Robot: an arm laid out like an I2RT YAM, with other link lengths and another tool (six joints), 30 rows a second.
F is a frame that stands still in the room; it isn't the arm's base.
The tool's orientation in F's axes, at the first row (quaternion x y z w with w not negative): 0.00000 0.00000 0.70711 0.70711
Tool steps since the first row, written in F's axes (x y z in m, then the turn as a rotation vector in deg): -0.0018 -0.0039 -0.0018 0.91 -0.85 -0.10; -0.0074 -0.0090 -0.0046 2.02 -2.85 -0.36; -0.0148 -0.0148 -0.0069 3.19 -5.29 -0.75; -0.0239 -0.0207 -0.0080 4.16 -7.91 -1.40; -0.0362 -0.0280 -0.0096 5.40 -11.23 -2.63; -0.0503 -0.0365 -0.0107 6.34 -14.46 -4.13; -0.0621 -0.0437 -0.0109 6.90 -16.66 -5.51; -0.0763 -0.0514 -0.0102 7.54 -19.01 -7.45; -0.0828 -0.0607 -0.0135 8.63 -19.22 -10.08; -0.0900 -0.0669 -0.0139 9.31 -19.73 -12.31
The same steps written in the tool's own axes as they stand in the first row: -0.0039 0.0018 -0.0018 -0.85 -0.91 -0.10; -0.0090 0.0074 -0.0046 -2.85 -2.02 -0.36; -0.0148 0.0148 -0.0069 -5.29 -3.19 -0.75; -0.0207 0.0239 -0.0080 -7.91 -4.16 -1.40; -0.0280 0.0362 -0.0096 -11.23 -5.40 -2.63; -0.0365 0.0503 -0.0107 -14.46 -6.34 -4.13; -0.0437 0.0621 -0.0109 -16.66 -6.90 -5.51; -0.0514 0.0763 -0.0102 -19.01 -7.54 -7.45; -0.0607 0.0828 -0.0135 -19.22 -8.63 -10.08; -0.0669 0.0900 -0.0139 -19.73 -9.31 -12.31
